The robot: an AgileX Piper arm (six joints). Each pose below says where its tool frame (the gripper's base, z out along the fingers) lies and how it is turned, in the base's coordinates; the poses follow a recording.
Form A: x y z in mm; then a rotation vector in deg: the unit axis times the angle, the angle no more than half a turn.
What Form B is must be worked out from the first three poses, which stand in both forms.
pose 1, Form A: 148.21, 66.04, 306.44, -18.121, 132.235, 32.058
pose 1, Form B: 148.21, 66.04, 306.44, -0.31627, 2.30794, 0.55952
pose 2, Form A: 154.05, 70.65, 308.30, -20.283, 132.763, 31.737
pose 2, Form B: 154.05, 70.65, 308.30, -0.35401, 2.31715, 0.55392
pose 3, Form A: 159.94, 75.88, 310.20, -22.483, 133.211, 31.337
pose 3, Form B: 159.94, 75.88, 310.20, -0.39240, 2.32497, 0.54693
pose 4, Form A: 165.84, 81.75, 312.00, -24.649, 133.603, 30.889
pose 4, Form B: 165.84, 81.75, 312.00, -0.43021, 2.33181, 0.53911
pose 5, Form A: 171.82, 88.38, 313.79, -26.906, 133.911, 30.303
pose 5, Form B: 171.82, 88.38, 313.79, -0.46960, 2.33719, 0.52889
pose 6, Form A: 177.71, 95.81, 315.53, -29.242, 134.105, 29.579
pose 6, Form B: 177.71, 95.81, 315.53, -0.51037, 2.34057, 0.51625
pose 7, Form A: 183.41, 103.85, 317.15, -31.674, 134.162, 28.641
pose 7, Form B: 183.41, 103.85, 317.15, -0.55282, 2.34157, 0.49988
